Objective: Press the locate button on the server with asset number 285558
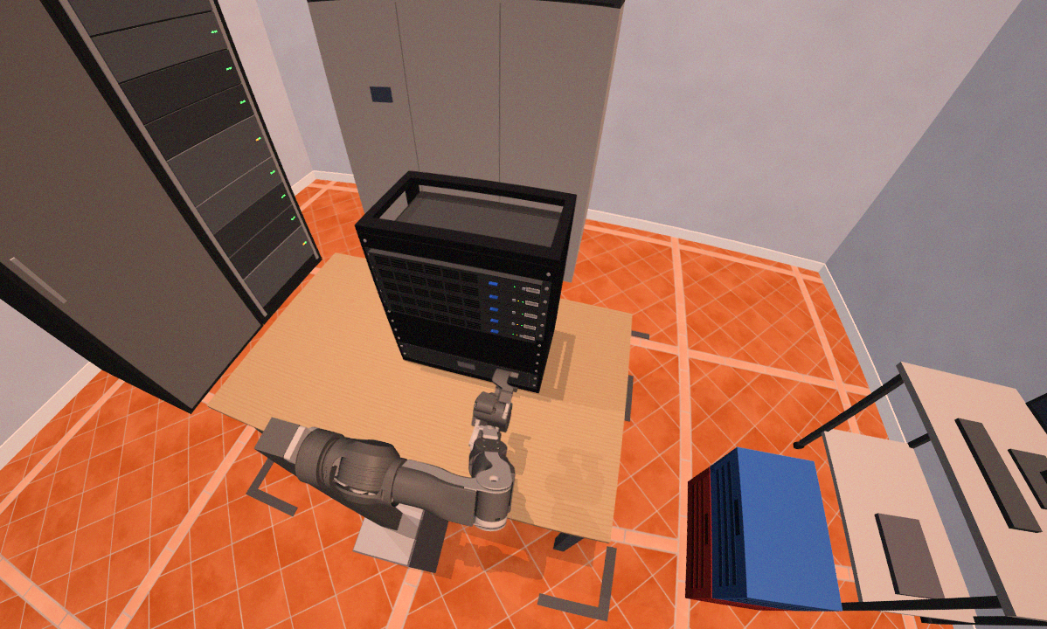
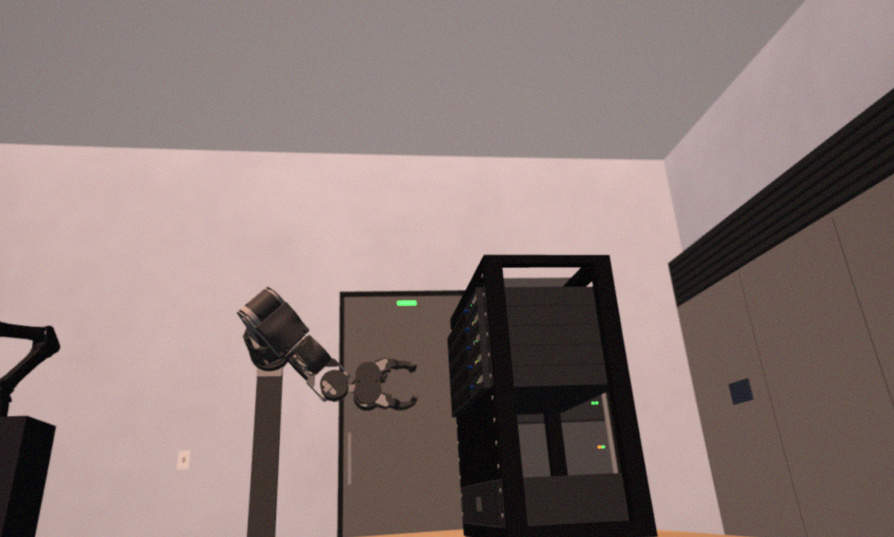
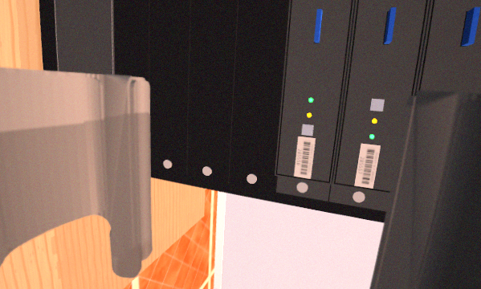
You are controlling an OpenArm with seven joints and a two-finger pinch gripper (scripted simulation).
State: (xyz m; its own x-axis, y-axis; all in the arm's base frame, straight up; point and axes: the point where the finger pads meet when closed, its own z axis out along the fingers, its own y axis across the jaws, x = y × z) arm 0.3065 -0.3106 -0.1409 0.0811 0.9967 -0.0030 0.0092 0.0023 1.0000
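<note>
The locate button lies 14 cm ahead of my hand and 1 cm to the right of it.
</note>
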